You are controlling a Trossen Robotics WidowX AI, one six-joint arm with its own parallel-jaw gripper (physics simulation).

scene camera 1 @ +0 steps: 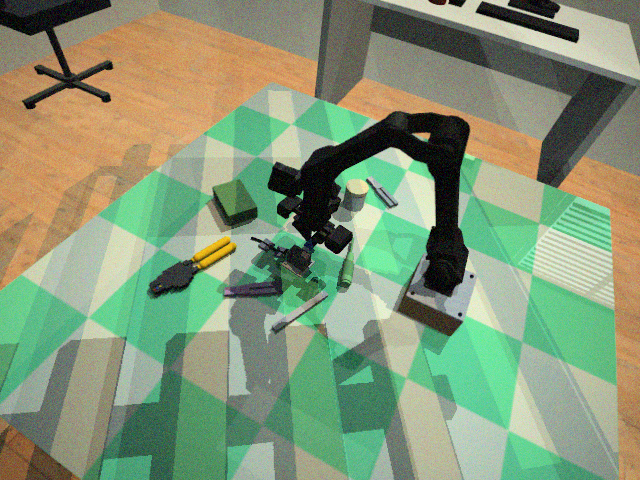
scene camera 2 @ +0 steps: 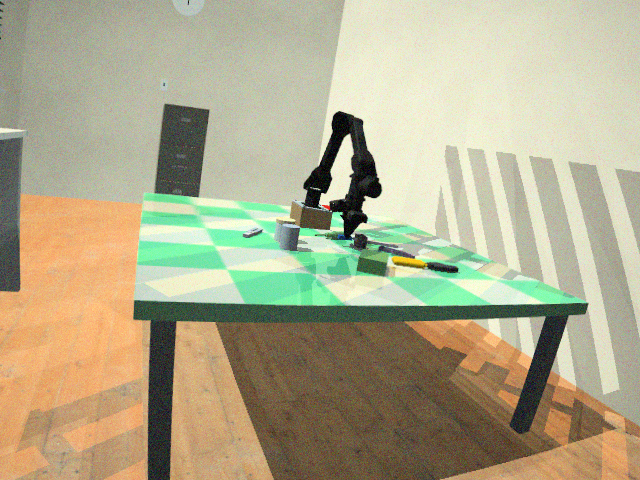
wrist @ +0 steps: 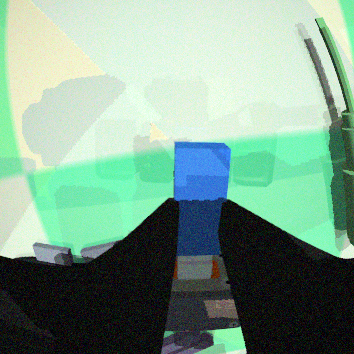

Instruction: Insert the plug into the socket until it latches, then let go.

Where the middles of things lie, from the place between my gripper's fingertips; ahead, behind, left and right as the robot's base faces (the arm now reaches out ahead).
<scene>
My gripper is now 11 cm past the green screwdriver (wrist: 323, 29), 1 cm to the left of it and 2 cm above it. From my hand the other things lie so: green block (scene camera 1: 236, 204) (25 cm ahead, 3 cm to the right, 1 cm below); then blue plug (wrist: 201, 169) (1 cm to the left); then yellow-handled pliers (scene camera 1: 179, 275) (22 cm ahead, 18 cm to the left, 2 cm below).
</scene>
